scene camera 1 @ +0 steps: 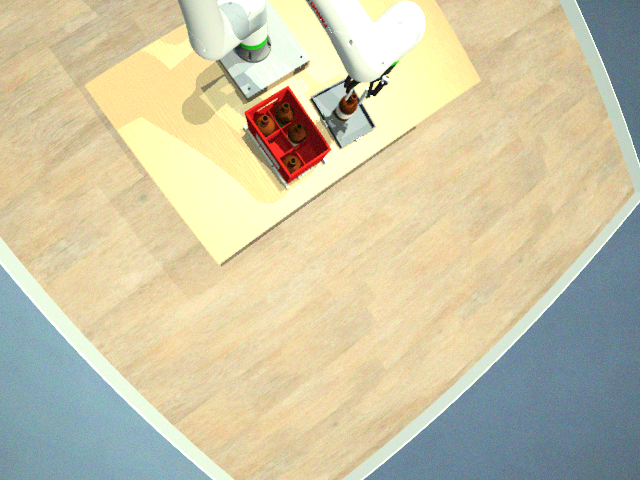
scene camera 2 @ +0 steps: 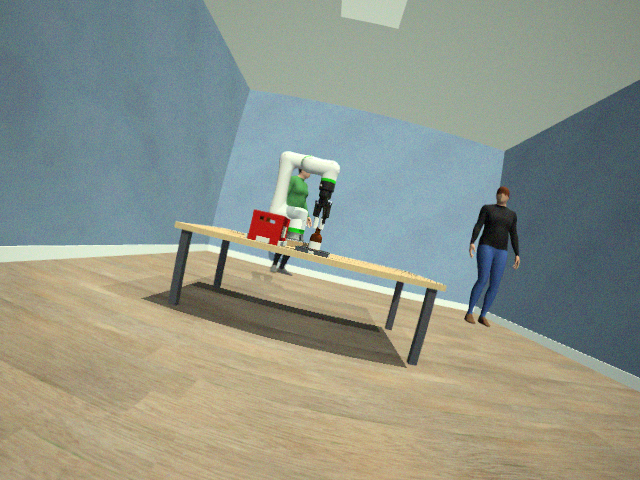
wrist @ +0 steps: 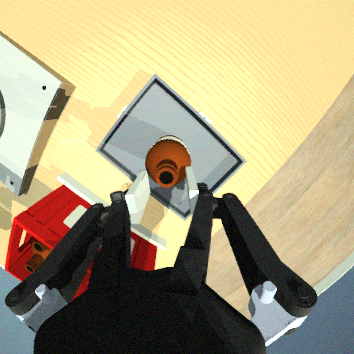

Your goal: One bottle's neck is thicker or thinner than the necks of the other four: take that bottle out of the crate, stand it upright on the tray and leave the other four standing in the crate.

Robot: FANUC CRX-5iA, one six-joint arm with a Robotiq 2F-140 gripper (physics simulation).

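Pixels of known places: gripper, fingertip midpoint: point(scene camera 1: 353, 98) point(scene camera 2: 317, 228) point(wrist: 166, 179); arm's base, origin of the base link: point(scene camera 1: 253, 45) point(scene camera 2: 293, 240).
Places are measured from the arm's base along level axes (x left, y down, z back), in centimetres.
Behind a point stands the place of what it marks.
Observation:
The brown bottle point(scene camera 1: 347, 106) @(x 16.0, y -7.6, z -42.4 cm) point(scene camera 2: 315, 237) @(x 18.1, y -5.7, z -45.0 cm) point(wrist: 168, 152) @(x 20.3, y -8.0, z -40.1 cm) with a white label stands upright on the grey tray point(scene camera 1: 351, 134) @(x 16.4, y 3.5, z -51.4 cm) point(wrist: 150, 100) @(x 24.2, y 3.5, z -31.9 cm). My gripper point(scene camera 1: 355, 96) @(x 18.0, y -11.2, z -41.8 cm) point(scene camera 2: 318, 225) @(x 18.0, y -11.2, z -41.8 cm) point(wrist: 166, 179) @(x 18.0, y -11.2, z -41.8 cm) is open, pointing down, with its pale fingertips on either side of the bottle's neck. In the wrist view gaps show between the neck and the fingers. The red crate point(scene camera 1: 309, 166) @(x -9.9, y -4.7, z -53.9 cm) point(scene camera 2: 266, 226) @(x -10.6, y -5.3, z -54.0 cm) point(wrist: 42, 207) @(x -2.2, y -7.9, z -28.2 cm) stands beside the tray. Other brown bottles stand in its compartments, among them one bottle point(scene camera 1: 265, 125) @(x -16.4, y -9.6, z -33.1 cm), a second bottle point(scene camera 1: 284, 112) @(x -7.6, y -9.5, z -32.6 cm) and a third bottle point(scene camera 1: 297, 133) @(x -7.7, y -8.7, z -41.5 cm). Neck thickness is too small to compare.
The robot's grey base plate point(scene camera 1: 268, 69) @(x -0.4, y -0.5, z -11.7 cm) point(wrist: 30, 105) @(x 9.3, y -0.9, z -12.7 cm) lies behind the crate. The tray has a low raised rim. The front edge of the wooden table point(scene camera 1: 217, 227) @(x -54.0, y 4.1, z -52.7 cm) runs past crate and tray. A person in green point(scene camera 2: 297, 193) and a person in black point(scene camera 2: 497, 227) stand beyond the table.

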